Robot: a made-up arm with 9 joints. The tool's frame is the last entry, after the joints.
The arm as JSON. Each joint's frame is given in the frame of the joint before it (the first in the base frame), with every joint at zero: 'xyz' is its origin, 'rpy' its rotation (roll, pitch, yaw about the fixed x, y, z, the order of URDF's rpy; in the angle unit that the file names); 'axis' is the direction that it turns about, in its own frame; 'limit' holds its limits. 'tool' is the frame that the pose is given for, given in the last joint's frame.
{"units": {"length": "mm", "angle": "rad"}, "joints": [
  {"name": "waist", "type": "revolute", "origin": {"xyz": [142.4, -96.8, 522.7], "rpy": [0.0, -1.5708, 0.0]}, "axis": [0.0, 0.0, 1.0], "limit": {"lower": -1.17, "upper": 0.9}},
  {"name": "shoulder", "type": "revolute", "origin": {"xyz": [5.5, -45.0, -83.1], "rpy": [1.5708, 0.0, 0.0]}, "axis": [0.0, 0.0, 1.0], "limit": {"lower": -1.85, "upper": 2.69}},
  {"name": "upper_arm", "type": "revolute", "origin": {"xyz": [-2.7, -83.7, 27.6], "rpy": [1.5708, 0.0, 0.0]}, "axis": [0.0, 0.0, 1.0], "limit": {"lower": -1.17, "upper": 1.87}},
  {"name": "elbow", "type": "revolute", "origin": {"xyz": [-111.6, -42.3, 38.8], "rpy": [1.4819, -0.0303, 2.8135]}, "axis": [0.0, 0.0, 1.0], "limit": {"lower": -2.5, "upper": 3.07}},
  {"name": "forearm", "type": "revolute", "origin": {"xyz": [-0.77, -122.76, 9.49], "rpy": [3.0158, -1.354, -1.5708]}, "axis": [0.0, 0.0, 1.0], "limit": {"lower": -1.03, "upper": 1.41}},
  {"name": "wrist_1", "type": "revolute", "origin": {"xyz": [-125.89, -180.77, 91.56], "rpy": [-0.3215, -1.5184, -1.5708]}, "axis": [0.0, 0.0, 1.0], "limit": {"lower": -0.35, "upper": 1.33}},
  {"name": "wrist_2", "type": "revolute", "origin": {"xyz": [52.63, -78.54, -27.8], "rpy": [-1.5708, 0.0, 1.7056]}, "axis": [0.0, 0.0, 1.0], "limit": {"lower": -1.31, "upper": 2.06}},
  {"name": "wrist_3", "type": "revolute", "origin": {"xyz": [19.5, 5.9, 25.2], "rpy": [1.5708, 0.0, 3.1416]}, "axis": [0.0, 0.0, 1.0], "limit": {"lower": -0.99, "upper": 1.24}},
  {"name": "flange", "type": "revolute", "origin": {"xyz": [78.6, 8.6, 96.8], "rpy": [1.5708, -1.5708, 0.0]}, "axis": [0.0, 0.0, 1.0], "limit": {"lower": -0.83, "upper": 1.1}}
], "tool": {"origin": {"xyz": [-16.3, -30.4, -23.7], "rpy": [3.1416, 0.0, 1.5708]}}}
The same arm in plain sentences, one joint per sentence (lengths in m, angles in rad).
The arm has nine revolute joints in a row. What follows holds with every joint at zero, and every direction is one of the base frame's. Joint 1 lies 0.1424 m along +x and 0.0968 m along -y and 0.5227 m along +z from the base frame's origin and turns about -x, from -1.17 to 0.9 rad. Joint 2 lies 0.0831 m along +x and 0.045 m along -y and 0.0055 m along +z from joint 1 and turns about -y, from -1.85 to 2.69 rad. Joint 3 lies 0.0837 m along +x and 0.0276 m along -y and 0.0027 m along -z from joint 2 and turns about +x, from -1.17 to 1.87 rad. Joint 4 lies 0.0388 m along +x and 0.0423 m along +y and 0.1116 m along -z from joint 3 and turns about the direction (0.088697, -0.942066, 0.323488), from -2.5 to 3.07 rad. Joint 5 lies 0.1214 m along -x and 0.0202 m along -y and 0.0038 m along +z from joint 4 and turns about the direction (-0.987344, 0.150607, 0.049702), from -1.03 to 1.41 rad. Joint 6 lies 0.0914 m along -x and 0.0769 m along +y and 0.2065 m along -z from joint 5 and turns about the direction (0, -0.0001, 1), from -0.35 to 1.33 rad. Joint 7 lies 0.0416 m along -x and 0.0849 m along +y and 0.0278 m along -z from joint 6 and turns about +x, from -1.31 to 2.06 rad. Joint 8 lies 0.0252 m along +x and 0.0195 m along -y and 0.0059 m along -z from joint 7 and turns about the direction (0, 0.0001, -1), from -0.99 to 1.24 rad. Joint 9 lies 0.0086 m along +x and 0.0786 m along +y and 0.0968 m along -z from joint 8 and turns about -x, from -0.83 to 1.1 rad. The tool frame, which is the frame that the pose is given for, lies 0.0237 m along +x and 0.0304 m along +y and 0.0163 m along +z from joint 9; its axes are the base frame's turned by roll -1.5708, pitch 0.0001 and yaw -1.5708 rad (as in URDF: about the fixed x, then y, then z).
